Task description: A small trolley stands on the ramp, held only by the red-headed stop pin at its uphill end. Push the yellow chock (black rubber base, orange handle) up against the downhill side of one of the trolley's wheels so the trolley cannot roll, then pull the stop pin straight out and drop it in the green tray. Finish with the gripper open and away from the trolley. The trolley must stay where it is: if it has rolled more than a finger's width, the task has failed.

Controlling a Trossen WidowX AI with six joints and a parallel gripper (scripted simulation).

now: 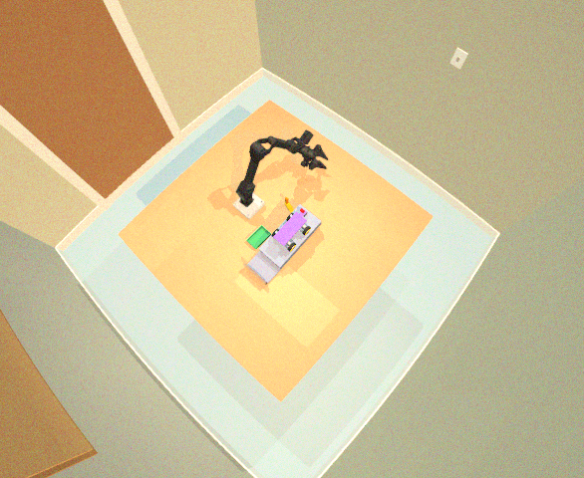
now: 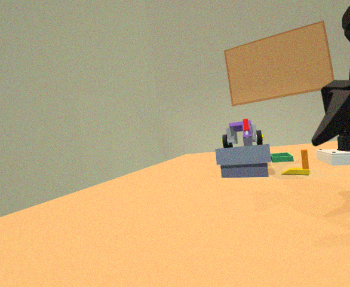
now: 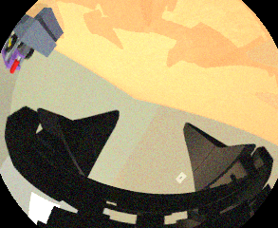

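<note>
Right now the yellow chock is 30 mm behind my gripper tip, 310 mm to the right of it and 70 mm below it. Also, from my gripper tip: red-headed stop pin (90 mm ahead, 330 mm to the right, 40 mm above); grey ramp (100 mm ahead, 450 mm to the right, 50 mm below); trolley (100 mm ahead, 450 mm to the right, 20 mm above).
</note>
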